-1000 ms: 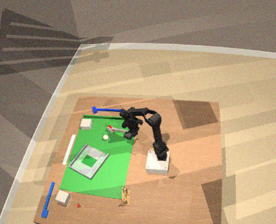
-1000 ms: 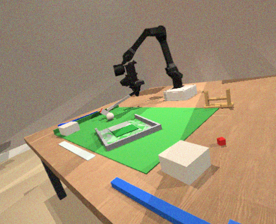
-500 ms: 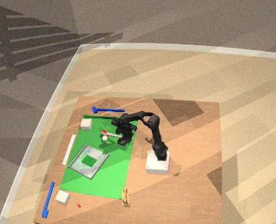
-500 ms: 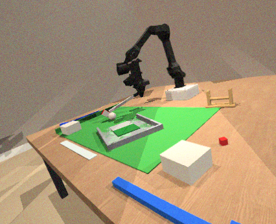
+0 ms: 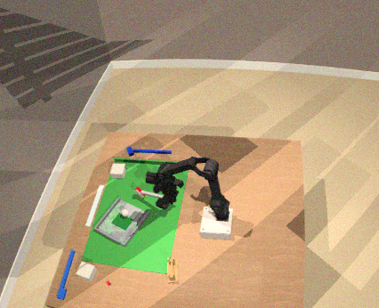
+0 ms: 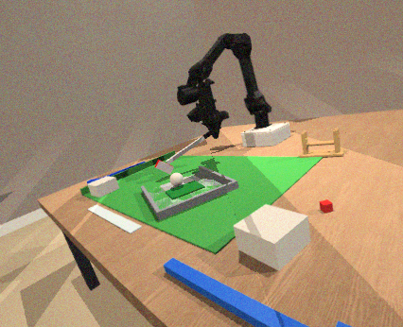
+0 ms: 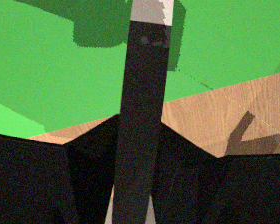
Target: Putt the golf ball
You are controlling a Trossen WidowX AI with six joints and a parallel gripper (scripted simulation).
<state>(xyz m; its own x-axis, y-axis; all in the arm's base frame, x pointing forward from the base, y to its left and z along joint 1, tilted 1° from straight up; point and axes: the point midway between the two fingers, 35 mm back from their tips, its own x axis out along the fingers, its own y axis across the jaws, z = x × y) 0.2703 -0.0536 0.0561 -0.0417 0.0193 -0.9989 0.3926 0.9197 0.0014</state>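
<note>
The red putter is 110 mm ahead of my gripper tip, 40 mm to the right of it and 10 mm below it. Round my gripper tip: white golf ball: 270 mm ahead, 60 mm below, 50 mm to the left; green mat: 210 mm ahead, 80 mm below, 10 mm to the left; wooden rack: 370 mm to the left, 50 mm below, 40 mm behind.
</note>
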